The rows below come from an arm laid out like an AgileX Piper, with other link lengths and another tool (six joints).
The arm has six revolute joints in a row. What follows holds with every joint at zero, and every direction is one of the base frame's. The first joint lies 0.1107 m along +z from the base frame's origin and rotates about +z. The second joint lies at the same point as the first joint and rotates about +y. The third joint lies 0.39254 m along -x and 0.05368 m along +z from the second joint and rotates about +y. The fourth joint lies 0.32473 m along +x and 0.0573 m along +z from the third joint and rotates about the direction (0.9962, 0, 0.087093). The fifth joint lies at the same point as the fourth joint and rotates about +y. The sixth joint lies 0.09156 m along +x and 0.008 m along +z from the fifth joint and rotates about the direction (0.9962, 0, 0.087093). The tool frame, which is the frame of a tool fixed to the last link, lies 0.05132 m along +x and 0.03 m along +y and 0.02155 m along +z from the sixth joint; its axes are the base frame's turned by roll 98.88, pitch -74.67 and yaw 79.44 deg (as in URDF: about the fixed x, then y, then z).
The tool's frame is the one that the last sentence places.
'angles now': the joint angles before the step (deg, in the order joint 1, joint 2, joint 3, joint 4, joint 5, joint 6). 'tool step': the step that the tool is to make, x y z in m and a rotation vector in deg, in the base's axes. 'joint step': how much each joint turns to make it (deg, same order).
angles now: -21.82, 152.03, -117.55, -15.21, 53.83, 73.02
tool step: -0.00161, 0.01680, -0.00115, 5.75, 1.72, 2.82
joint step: 0.11, -0.35, 0.00, 6.52, 3.03, -6.58
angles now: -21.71, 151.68, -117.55, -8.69, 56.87, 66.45
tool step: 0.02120, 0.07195, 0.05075, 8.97, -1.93, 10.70
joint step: 3.77, -4.48, 0.00, 11.26, 5.16, -12.29
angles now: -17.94, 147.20, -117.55, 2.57, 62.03, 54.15
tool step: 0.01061, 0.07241, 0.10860, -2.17, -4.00, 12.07
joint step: 5.66, -9.09, 0.00, -0.58, 4.89, -6.06
